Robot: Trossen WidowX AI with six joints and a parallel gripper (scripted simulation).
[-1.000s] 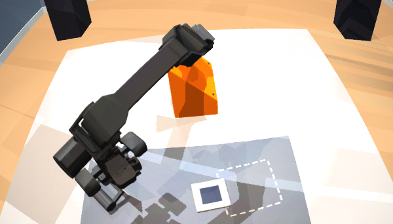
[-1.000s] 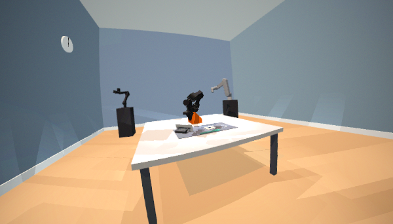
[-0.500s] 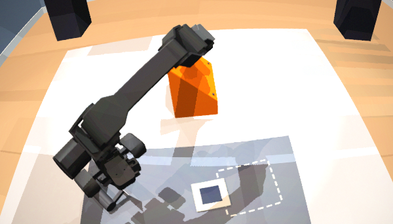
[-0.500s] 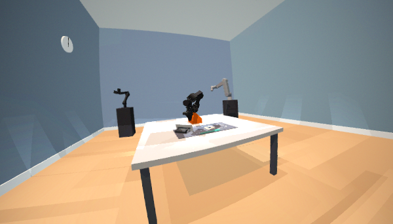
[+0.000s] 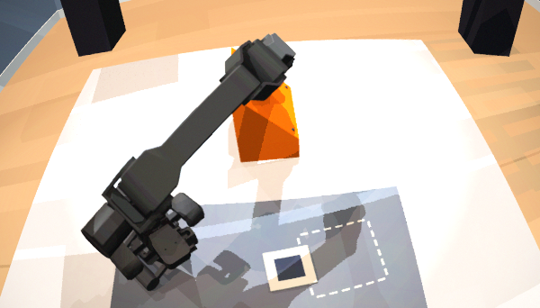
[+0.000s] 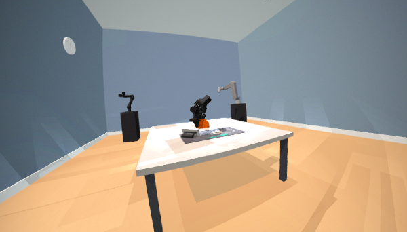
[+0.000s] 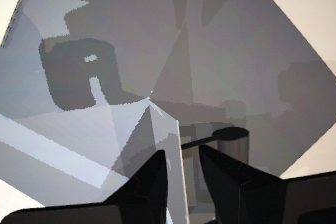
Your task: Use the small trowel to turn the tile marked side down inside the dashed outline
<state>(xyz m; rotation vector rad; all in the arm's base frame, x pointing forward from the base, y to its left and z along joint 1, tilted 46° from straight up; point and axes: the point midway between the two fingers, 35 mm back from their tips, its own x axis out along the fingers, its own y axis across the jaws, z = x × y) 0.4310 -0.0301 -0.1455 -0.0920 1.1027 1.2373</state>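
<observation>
Right now the trowel is 100 mm to the right of my gripper tip, 60 mm below it and 50 mm behind it. The rest, counted from my gripper tip: white tile 220 mm to the left, 80 mm below, 30 mm behind; mat 160 mm to the left, 110 mm below, 40 mm behind.
</observation>
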